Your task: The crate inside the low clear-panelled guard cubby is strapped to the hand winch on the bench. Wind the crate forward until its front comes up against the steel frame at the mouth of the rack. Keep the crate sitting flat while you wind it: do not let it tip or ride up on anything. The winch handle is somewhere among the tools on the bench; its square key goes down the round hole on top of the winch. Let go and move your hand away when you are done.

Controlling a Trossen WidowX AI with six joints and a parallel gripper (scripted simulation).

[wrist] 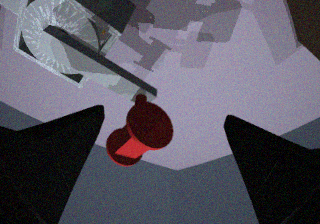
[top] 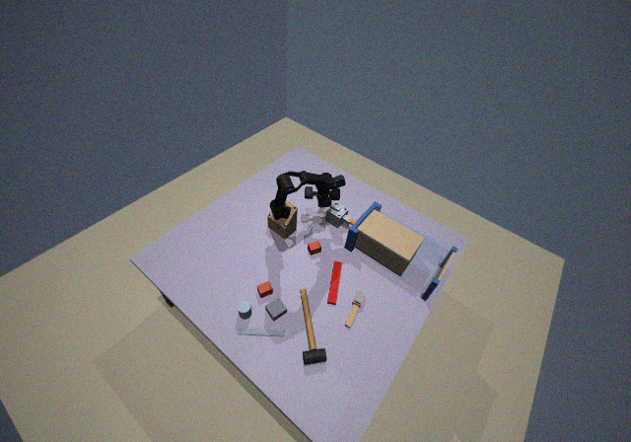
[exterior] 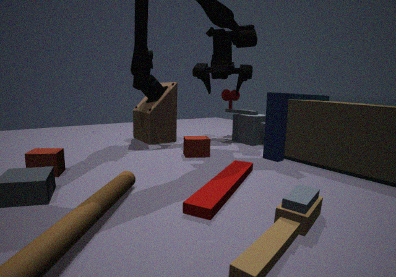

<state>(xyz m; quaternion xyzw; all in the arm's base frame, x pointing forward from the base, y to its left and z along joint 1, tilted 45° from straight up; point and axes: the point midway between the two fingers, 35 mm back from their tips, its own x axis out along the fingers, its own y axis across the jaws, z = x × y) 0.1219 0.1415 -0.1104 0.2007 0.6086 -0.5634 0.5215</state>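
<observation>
My gripper tip is 40 mm to the right of the red knob and 20 mm above it. From my gripper tip the other things lie so: blue front frame 260 mm ahead, 20 mm to the left, 40 mm below; then grey winch 80 mm ahead, 30 mm to the left, 120 mm below; then winch handle 40 mm ahead, 40 mm to the left, 50 mm below.
</observation>
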